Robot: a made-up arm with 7 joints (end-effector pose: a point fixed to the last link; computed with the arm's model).
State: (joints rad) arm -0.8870 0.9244 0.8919 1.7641 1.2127 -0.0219 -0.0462
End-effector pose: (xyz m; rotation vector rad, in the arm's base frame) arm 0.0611 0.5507 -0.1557 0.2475 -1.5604 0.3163
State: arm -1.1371 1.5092 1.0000 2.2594 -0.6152 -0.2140 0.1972
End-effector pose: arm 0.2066 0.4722 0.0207 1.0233 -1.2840 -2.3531
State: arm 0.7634 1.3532 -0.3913 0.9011 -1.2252 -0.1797 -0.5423
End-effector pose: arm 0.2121 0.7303 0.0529 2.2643 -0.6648 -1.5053
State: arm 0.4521 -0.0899 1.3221 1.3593 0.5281 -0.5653 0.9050
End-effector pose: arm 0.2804 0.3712 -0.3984 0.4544 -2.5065 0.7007
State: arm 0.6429 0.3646 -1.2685 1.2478 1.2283 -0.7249 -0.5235
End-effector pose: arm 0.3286 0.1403 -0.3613 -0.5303 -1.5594 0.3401
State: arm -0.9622 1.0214 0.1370 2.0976 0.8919 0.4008 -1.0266
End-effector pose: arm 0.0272 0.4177 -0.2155 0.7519 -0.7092 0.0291
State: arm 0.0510 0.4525 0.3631 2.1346 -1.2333 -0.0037 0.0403
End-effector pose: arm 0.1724 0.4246 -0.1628 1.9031 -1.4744 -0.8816
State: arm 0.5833 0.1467 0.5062 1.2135 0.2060 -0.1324 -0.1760
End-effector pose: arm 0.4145 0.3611 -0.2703 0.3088 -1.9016 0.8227
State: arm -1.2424 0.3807 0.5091 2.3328 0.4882 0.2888 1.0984
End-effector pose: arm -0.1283 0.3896 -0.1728 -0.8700 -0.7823 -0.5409
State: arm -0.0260 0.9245 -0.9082 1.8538 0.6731 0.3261 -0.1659
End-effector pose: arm 0.1064 0.3643 -0.2914 -0.2542 -0.7413 -0.6657
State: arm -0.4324 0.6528 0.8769 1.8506 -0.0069 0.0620 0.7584
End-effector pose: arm 0.0478 0.5524 -0.1772 0.5325 -1.2495 -0.6960
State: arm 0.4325 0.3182 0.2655 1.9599 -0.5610 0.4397 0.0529
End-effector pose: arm 0.2811 0.3653 -0.1524 1.0842 -1.7748 -0.0630
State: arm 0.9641 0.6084 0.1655 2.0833 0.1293 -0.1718 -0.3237
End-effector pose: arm 0.3028 0.3926 0.0643 -0.6295 2.8849 -0.1408
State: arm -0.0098 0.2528 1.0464 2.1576 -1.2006 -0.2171 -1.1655
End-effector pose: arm 0.0892 0.4778 -0.1699 -2.4647 1.2417 -0.2126
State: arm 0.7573 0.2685 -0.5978 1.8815 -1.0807 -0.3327 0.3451
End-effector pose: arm 0.3772 0.2302 -0.0756 1.1234 -2.2298 -1.9062
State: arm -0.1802 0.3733 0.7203 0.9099 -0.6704 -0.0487 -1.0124
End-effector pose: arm 0.0470 0.5317 -0.4653 1.8921 -0.6900 0.1346
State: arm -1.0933 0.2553 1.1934 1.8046 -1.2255 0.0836 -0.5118
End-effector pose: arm -0.2049 0.5082 -0.1557 2.0566 -0.1252 -1.0948
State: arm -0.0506 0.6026 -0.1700 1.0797 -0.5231 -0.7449 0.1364
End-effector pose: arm 0.1870 0.5142 -0.4199 0.2240 -1.3816 -1.3192
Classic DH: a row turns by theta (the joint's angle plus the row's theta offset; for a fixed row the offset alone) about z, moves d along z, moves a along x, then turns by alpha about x. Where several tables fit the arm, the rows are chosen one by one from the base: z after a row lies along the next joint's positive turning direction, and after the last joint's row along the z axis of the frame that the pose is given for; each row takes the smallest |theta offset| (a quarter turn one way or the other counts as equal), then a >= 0, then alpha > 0; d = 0 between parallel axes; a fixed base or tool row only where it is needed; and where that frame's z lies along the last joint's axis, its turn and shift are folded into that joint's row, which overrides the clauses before.
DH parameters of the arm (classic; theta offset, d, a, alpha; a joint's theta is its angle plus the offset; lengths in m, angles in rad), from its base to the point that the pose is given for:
base (fixed): 0 0.0114 0.0093 1.5708
joint 1: 1.5708 -0.1932 0.0134 1.5708
joint 2: -1.5708 0.0051 0.019 -1.5708
joint 3: 1.5708 -0.3884 0.0098 -1.5708
joint 4: 0 -0.0065 -0.0179 1.5708
joint 5: 0 -0.2564 0.0079 1.5708
joint 6: 1.5708 0.0114 0.0116 1.5708
joint 7: -1.5708 0.0349 0.022 -1.5708
tool (fixed): 1.5708 0.0276 0 0

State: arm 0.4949 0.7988 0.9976 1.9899 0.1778 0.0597 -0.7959
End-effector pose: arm 0.1670 0.5452 0.0200 -1.4116 2.2540 -1.3103
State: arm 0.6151 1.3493 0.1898 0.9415 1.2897 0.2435 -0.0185
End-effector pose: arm 0.1971 0.6828 0.0558 0.2767 -1.8785 0.7378
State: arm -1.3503 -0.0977 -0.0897 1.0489 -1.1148 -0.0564 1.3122
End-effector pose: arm -0.3992 0.2093 -0.2882 -1.4768 0.8291 -0.8107
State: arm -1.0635 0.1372 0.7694 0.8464 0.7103 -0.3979 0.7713
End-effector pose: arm -0.4000 0.3690 -0.3500 0.2244 -0.7103 0.6019
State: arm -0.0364 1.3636 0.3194 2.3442 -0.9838 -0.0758 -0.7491
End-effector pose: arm 0.1798 0.4474 0.0721 -1.4863 1.7815 0.9984
